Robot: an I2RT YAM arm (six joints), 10 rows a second.
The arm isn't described. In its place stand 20 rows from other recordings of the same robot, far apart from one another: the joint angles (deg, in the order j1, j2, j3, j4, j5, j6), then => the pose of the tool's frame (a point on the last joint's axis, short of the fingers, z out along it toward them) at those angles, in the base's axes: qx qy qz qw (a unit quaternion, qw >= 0); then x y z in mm.
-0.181 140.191 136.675 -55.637 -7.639 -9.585 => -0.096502, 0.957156, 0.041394, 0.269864, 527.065, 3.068, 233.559
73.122 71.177 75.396 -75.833 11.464 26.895 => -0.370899, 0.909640, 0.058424, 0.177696, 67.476, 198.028, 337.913
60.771 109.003 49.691 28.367 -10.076 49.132 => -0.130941, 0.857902, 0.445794, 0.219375, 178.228, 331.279, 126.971
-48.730 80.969 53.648 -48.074 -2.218 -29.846 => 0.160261, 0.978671, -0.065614, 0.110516, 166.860, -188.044, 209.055
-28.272 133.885 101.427 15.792 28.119 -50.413 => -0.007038, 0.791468, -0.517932, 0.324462, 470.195, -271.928, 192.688
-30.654 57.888 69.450 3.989 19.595 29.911 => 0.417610, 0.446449, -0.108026, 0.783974, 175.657, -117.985, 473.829
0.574 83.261 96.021 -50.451 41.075 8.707 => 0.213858, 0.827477, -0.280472, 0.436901, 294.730, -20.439, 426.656
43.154 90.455 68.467 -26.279 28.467 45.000 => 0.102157, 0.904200, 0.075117, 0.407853, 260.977, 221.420, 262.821
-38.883 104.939 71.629 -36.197 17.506 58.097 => 0.746255, 0.624315, -0.118307, 0.198337, 276.275, -236.547, 183.056
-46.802 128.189 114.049 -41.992 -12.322 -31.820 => 0.093004, 0.947074, -0.104025, 0.289103, 345.112, -356.434, 229.007
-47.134 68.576 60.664 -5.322 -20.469 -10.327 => 0.138858, 0.766783, -0.171588, 0.602761, 198.922, -196.020, 360.388
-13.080 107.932 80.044 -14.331 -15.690 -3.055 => 0.024072, 0.907130, 0.067260, 0.414743, 417.202, -87.048, 230.356
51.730 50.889 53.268 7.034 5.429 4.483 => -0.225764, 0.606319, 0.331918, 0.686468, 128.825, 157.859, 406.362
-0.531 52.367 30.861 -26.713 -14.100 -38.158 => -0.340439, 0.863549, -0.009031, 0.371891, 181.122, 6.995, 207.651
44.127 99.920 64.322 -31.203 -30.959 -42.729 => -0.687949, 0.648710, 0.263787, 0.190572, 231.872, 250.426, 183.653
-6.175 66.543 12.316 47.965 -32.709 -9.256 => -0.207076, 0.709231, 0.121807, 0.662777, 210.997, -3.479, 180.642
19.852 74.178 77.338 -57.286 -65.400 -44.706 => -0.568226, 0.588028, 0.446170, 0.363696, 216.051, 112.419, 368.942
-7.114 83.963 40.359 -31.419 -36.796 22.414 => 0.199975, 0.920215, 0.326601, 0.080908, 238.329, -8.256, 151.491
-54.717 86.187 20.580 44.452 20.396 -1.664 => 0.452135, 0.681694, -0.391551, 0.421372, 139.130, -218.103, 139.819
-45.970 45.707 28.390 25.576 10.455 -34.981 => 0.130974, 0.642039, -0.534170, 0.534130, 131.076, -144.886, 302.480
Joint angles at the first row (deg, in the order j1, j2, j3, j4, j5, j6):
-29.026, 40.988, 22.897, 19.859, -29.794, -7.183
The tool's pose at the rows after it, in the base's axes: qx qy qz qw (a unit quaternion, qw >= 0); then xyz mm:
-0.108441, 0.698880, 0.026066, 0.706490, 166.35, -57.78, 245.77
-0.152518, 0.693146, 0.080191, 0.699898, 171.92, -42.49, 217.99
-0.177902, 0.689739, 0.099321, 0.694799, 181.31, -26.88, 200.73
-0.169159, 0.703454, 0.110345, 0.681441, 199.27, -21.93, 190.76
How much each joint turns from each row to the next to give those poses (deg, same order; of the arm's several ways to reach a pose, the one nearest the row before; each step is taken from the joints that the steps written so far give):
2.869, 1.120, -4.758, 4.082, -7.296, 0.459
4.804, 3.958, -5.441, 8.869, -3.207, 0.490
6.072, 5.922, -2.584, 7.992, 2.422, -0.752
3.189, 8.977, 1.258, 5.517, 3.107, 0.794

